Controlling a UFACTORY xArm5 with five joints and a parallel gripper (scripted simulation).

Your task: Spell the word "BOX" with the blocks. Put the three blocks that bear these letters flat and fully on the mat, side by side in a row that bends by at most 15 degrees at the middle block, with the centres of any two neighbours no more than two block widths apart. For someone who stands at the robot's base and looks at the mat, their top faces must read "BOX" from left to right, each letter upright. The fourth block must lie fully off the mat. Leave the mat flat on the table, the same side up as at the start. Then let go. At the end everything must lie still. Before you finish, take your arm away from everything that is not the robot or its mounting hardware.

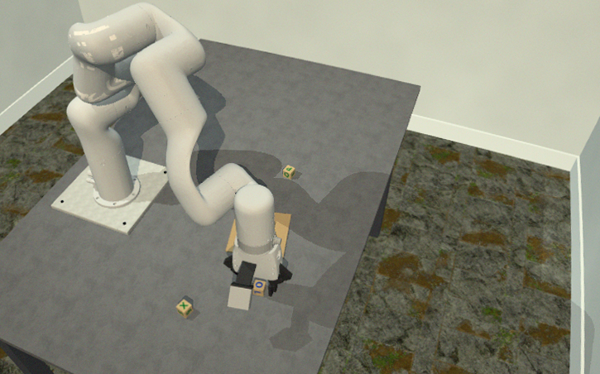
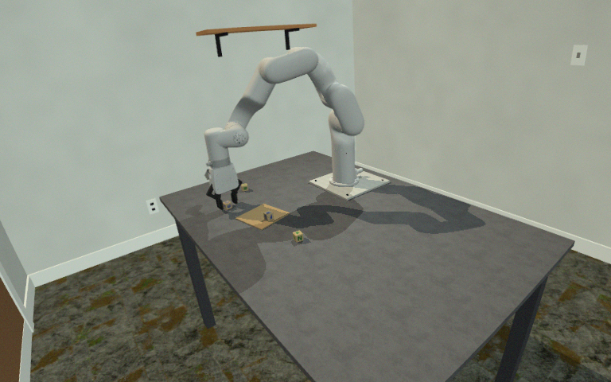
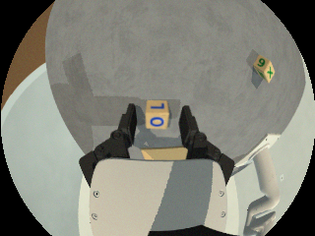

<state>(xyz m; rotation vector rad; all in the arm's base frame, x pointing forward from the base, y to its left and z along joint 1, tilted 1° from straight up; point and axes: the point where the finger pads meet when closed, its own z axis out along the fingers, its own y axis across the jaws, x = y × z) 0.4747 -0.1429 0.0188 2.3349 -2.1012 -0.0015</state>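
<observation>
Right now the O block is 1 cm below my hand. Round my hand: X block (13 cm behind, 11 cm to the right, 1 cm below); B block (7 cm behind, 20 cm to the left, 1 cm below); tan mat (6 cm behind, 16 cm to the left, 2 cm below).
</observation>
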